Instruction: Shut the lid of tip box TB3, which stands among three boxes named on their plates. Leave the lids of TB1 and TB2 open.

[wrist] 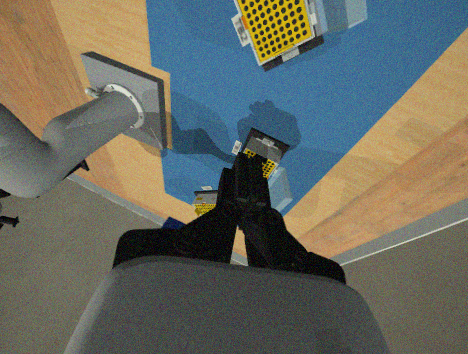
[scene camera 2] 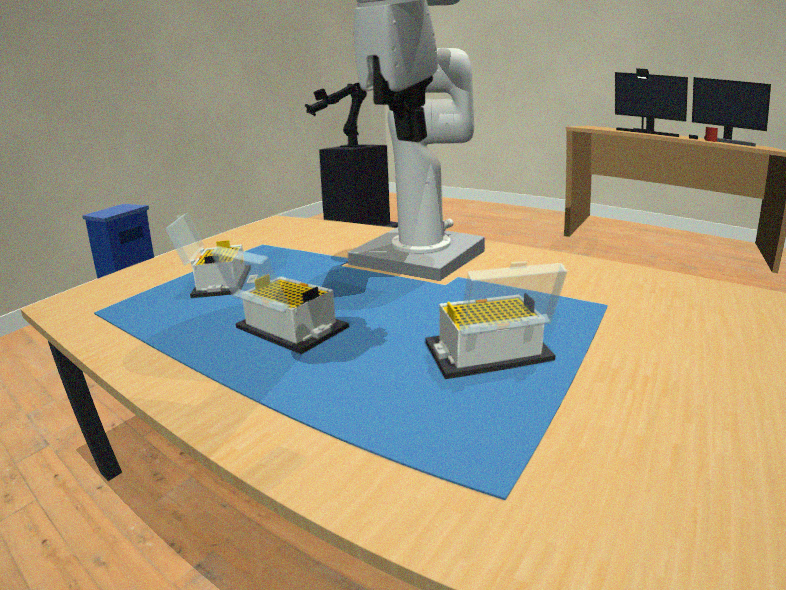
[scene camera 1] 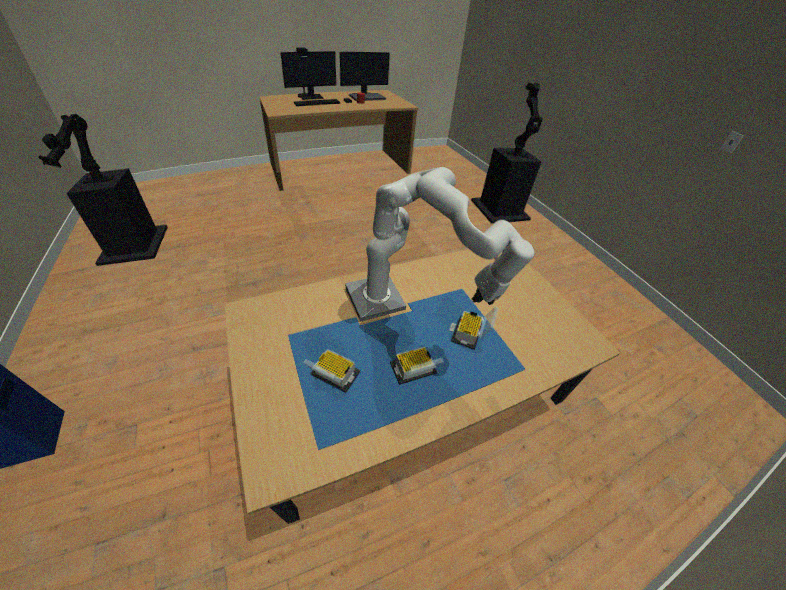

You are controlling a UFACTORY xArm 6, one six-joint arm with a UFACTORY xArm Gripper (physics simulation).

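Pixels of known places: gripper, between the fingertips: (wrist: 242,169) (scene camera 2: 412,139) (scene camera 1: 475,300); arm's base, origin of its link: (wrist: 126,106) (scene camera 2: 421,243) (scene camera 1: 376,293).
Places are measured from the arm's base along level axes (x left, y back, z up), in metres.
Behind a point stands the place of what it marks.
Note:
Three tip boxes with yellow racks stand on the blue mat: a left box (scene camera 1: 334,366) @(z 0.028, x -0.245, y -0.364 m) (scene camera 2: 217,273) (wrist: 205,208) @(z 0.027, x -0.244, y -0.340 m), a middle box (scene camera 1: 414,363) @(z 0.028, x 0.046, y -0.415 m) (scene camera 2: 288,308) (wrist: 268,166) @(z 0.027, x 0.092, y -0.422 m) and a right box (scene camera 1: 469,325) @(z 0.028, x 0.332, y -0.288 m) (scene camera 2: 492,333) (wrist: 277,27) @(z 0.028, x 0.321, y -0.303 m). The left lid (scene camera 2: 182,238) @(z 0.075, x -0.290, y -0.413 m), middle lid (scene camera 2: 253,261) @(z 0.112, x 0.105, y -0.481 m) (wrist: 281,189) @(z 0.072, x 0.090, y -0.469 m) and right lid (scene camera 2: 519,280) @(z 0.106, x 0.405, y -0.338 m) (wrist: 345,12) @(z 0.080, x 0.368, y -0.367 m) are clear and stand open. The name plates are too small to read, so I cannot tell which is TB3. My gripper (scene camera 1: 483,298) @(z 0.257, x 0.268, y -0.351 m) (scene camera 2: 411,134) @(z 0.257, x 0.268, y -0.351 m) (wrist: 242,169) @(z 0.257, x 0.268, y -0.351 m) is shut and empty, high above the table. In the wrist view its fingers partly hide the middle box.
The blue mat (scene camera 1: 355,415) @(z -0.029, x -0.202, y -0.540 m) (scene camera 2: 406,412) @(z -0.029, x 0.337, y -0.459 m) (wrist: 200,45) @(z -0.029, x 0.229, y -0.171 m) lies on the wooden table (scene camera 1: 269,444) @(z -0.032, x -0.496, y -0.579 m) (scene camera 2: 666,412) @(z -0.032, x 0.602, y -0.289 m). The robot's grey base (scene camera 1: 359,304) @(z -0.001, x -0.090, y -0.049 m) (scene camera 2: 438,269) @(z -0.009, x 0.113, y -0.093 m) (wrist: 155,82) @(z -0.007, x 0.115, y -0.088 m) stands behind the mat. A blue bin (scene camera 2: 120,241) and a desk with monitors (scene camera 1: 337,107) stand away from the table.

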